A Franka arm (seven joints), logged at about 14 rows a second.
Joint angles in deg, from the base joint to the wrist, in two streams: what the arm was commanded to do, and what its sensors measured. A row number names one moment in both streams.
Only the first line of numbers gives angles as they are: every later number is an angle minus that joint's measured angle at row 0.
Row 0, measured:
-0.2, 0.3, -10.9, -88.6, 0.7, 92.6, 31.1
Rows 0 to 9, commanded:
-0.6, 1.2, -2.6, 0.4, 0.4, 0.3, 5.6
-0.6, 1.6, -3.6, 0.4, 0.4, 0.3, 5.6
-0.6, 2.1, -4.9, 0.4, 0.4, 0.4, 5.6
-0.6, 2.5, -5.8, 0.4, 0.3, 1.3, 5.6
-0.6, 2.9, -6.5, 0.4, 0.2, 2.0, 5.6
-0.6, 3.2, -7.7, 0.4, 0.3, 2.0, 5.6
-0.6, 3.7, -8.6, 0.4, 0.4, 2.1, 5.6
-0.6, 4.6, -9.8, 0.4, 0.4, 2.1, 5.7
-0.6, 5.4, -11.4, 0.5, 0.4, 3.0, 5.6
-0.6, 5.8, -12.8, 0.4, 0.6, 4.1, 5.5
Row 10, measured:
-0.6, 3.9, -9.6, -0.1, 0.0, 1.8, 4.8
